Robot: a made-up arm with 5 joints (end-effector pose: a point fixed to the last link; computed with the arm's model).
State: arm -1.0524 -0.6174 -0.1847 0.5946 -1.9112
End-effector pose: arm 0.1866 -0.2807 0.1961 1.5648 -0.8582 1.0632
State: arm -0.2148 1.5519 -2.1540 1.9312 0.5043
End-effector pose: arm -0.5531 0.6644 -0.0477 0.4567 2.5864 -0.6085
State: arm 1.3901 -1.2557 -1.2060 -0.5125 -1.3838
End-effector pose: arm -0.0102 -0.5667 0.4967 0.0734 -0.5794 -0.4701
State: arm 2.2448 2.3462 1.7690 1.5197 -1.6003
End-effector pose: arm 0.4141 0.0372 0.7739 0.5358 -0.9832 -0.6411
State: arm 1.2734 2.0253 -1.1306 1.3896 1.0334
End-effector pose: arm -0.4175 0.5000 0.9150 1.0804 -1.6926 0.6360
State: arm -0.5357 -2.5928 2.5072 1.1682 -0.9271
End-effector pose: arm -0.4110 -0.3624 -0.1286 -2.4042 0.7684 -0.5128
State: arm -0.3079 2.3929 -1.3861 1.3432 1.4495
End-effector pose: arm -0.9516 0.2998 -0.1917 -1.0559 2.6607 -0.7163
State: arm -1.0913 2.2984 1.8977 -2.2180 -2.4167
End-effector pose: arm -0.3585 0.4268 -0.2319 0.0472 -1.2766 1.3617
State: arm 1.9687 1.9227 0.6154 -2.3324 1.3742
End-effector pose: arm -0.0892 -0.0225 0.3968 -1.7091 1.2273 1.3722
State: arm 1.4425 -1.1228 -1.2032 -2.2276 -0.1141
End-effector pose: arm -0.4115 -0.6310 0.4991 -0.8171 -1.2500 -2.1185
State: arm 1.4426 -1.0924 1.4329 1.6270 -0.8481
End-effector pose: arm -0.0367 -0.0959 0.2176 2.1305 1.1955 -1.3989
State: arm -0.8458 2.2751 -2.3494 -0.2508 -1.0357
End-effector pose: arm -0.4489 0.2288 -0.1576 -1.6603 -0.0860 -1.9975
